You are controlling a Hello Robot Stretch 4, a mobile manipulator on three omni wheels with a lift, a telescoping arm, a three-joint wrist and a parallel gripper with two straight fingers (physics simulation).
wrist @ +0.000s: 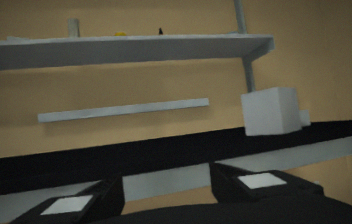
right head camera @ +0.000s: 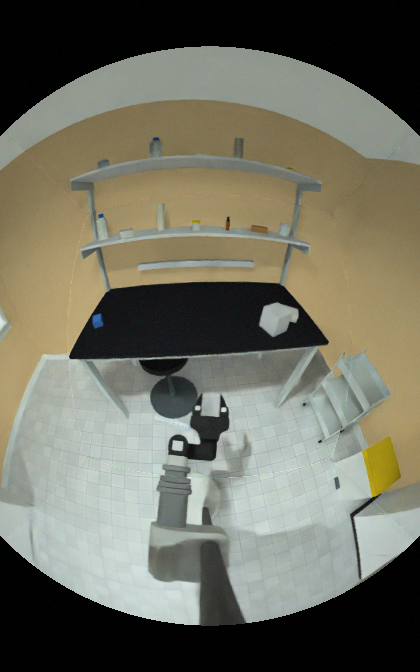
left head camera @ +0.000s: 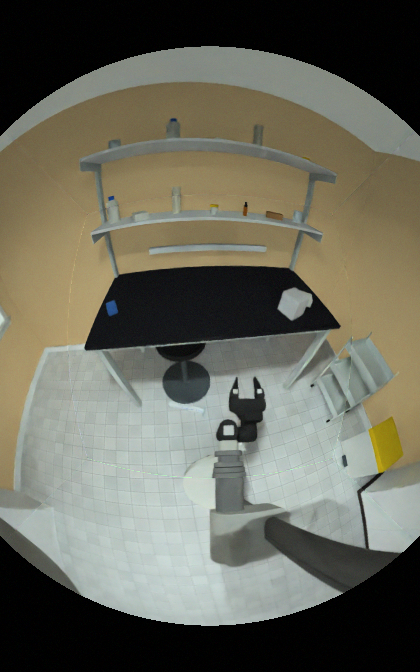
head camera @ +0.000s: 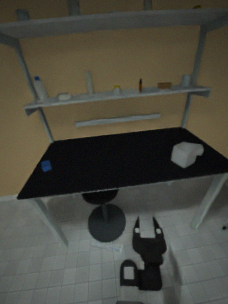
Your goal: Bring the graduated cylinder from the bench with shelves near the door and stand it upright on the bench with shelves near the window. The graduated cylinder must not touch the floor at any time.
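Places are measured from the robot's base along level axes (x ahead, y left, z up), in centimetres.
Pixels of known places: gripper, fingertip midpoint: (wrist: 167, 182) (head camera: 145, 217).
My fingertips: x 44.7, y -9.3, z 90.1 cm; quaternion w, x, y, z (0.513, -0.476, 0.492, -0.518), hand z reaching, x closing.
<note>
Ahead of a thing's pixels: the offset from my fingertips to its top centre. "*": to the spot under its first point. Level surfaces: height alone.
A long, pale, see-through object @[* dx +18.0, dy +30.9, dz -87.5 cm] (head camera: 106, 246) (left head camera: 187, 408) (right head camera: 171, 422), which looks like the graduated cylinder, lies on its side on the floor tiles beside the stool base. My gripper (head camera: 147, 220) (left head camera: 245, 380) (right head camera: 211, 398) (wrist: 167, 182) is open and empty, in front of the bench's front edge and to the right of that object. The bench @[dz -1.5 cm] (head camera: 115, 155) (left head camera: 200, 305) (right head camera: 190, 320) (wrist: 100, 157) has a black top and two shelves; the frames do not show whether it is the door or the window bench. The cylinder does not show in the wrist view.
A white box-shaped device @[dx +44.9, dy -34.8, dz +11.6 cm] (head camera: 184, 154) (left head camera: 293, 303) (right head camera: 275, 319) (wrist: 271, 111) stands at the bench's right, a blue block @[dx +42.3, dy +72.8, dz +2.5 cm] (head camera: 46, 165) (left head camera: 111, 308) at its left. A stool (left head camera: 186, 382) (right head camera: 173, 397) is partly under the bench. A grey cart (left head camera: 353, 370) and a yellow-fronted box (left head camera: 386, 445) stand right.
</note>
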